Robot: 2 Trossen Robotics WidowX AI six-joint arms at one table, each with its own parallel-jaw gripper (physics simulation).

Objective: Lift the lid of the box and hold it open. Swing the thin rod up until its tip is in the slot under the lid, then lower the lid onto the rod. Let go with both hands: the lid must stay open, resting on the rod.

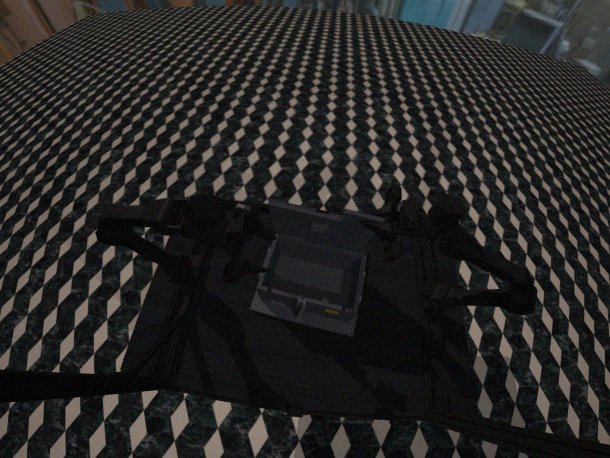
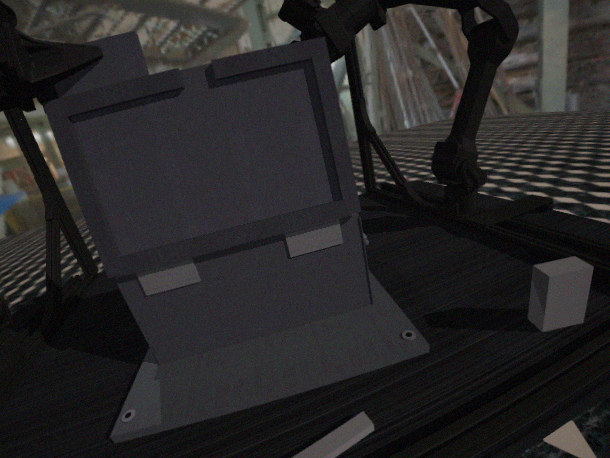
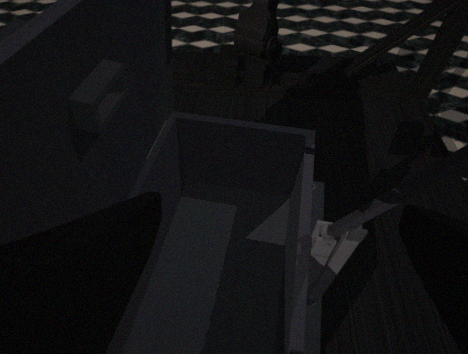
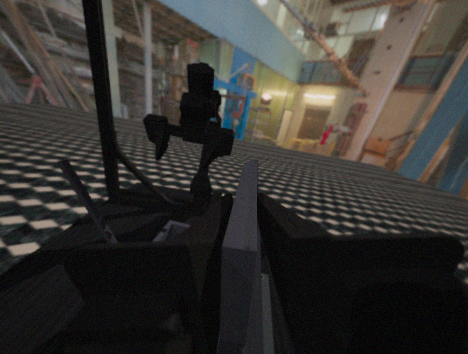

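Seen in the pictures: left gripper, fingertip midpoint: (image 1: 273, 254) (image 3: 279, 210) (image 4: 180, 163); right gripper, fingertip midpoint: (image 1: 359, 217) (image 2: 105, 56) (image 4: 243, 199); left arm's base, link origin: (image 1: 186, 278) (image 2: 461, 210) (image 4: 199, 204); right arm's base, link origin: (image 1: 430, 307) (image 2: 1, 367) (image 3: 256, 80).
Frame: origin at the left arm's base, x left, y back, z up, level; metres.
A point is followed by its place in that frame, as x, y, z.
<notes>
The grey box (image 1: 312, 314) {-0.061, -0.479, -0.007} (image 2: 258, 291) {0.147, -0.469, 0.064} (image 3: 303, 197) {-0.051, -0.492, 0.132} stands open on a dark mat. Its lid (image 1: 317, 223) {0.119, -0.454, 0.295} (image 2: 212, 154) {0.137, -0.472, 0.244} (image 4: 244, 189) {0.097, -0.568, 0.387} is swung up almost upright at the back. My right gripper (image 1: 391, 229) (image 4: 243, 199) {0.100, -0.552, 0.372} is shut on the lid's side edge and holds it up. My left gripper (image 1: 250, 254) (image 2: 330, 27) (image 4: 180, 163) {0.001, -0.353, 0.316} is open and empty, just above the box's left side. A thin grey bar (image 3: 355, 218) {-0.078, -0.431, 0.192}, which looks like the rod, lies low outside the box's front wall, by a pale pivot block (image 3: 324, 246) {-0.061, -0.424, 0.152}.
The box sits on a flat grey baseplate (image 2: 280, 363) {0.207, -0.471, -0.007} with screw holes. A small grey strip (image 2: 339, 436) {0.320, -0.441, -0.009} lies on the dark mat (image 1: 212, 363) {-0.272, -0.169, -0.019} behind it. A black frame post (image 4: 99, 105) {-0.371, -0.034, 0.356} rises by the left arm. The table around the mat is checkered (image 1: 303, 114).
</notes>
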